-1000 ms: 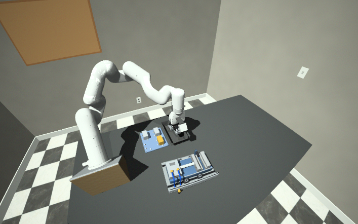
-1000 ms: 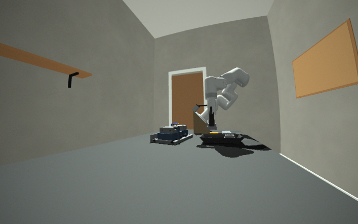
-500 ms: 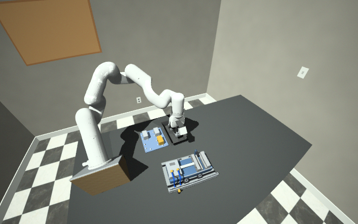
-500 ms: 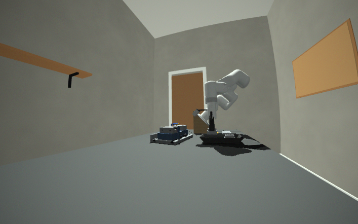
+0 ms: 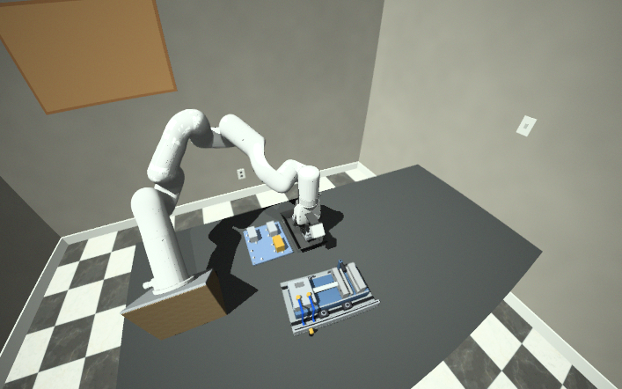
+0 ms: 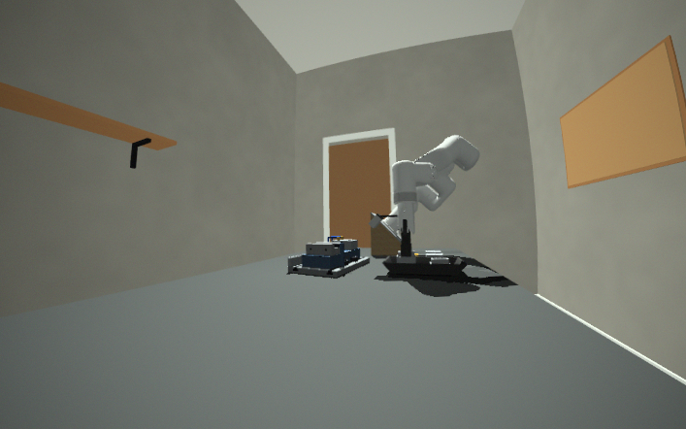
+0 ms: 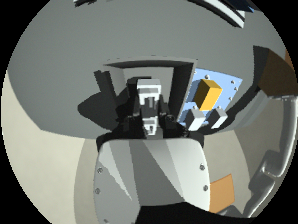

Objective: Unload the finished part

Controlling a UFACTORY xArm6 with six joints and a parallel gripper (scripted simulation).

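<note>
Now: the orange block 13 cm behind my hand, 1 cm to the left of it and 5 cm below it. Round my hand: vise: 5 cm behind, 27 cm to the right, 4 cm below; blue plate: 17 cm behind, 6 cm to the left, 7 cm below.
</note>
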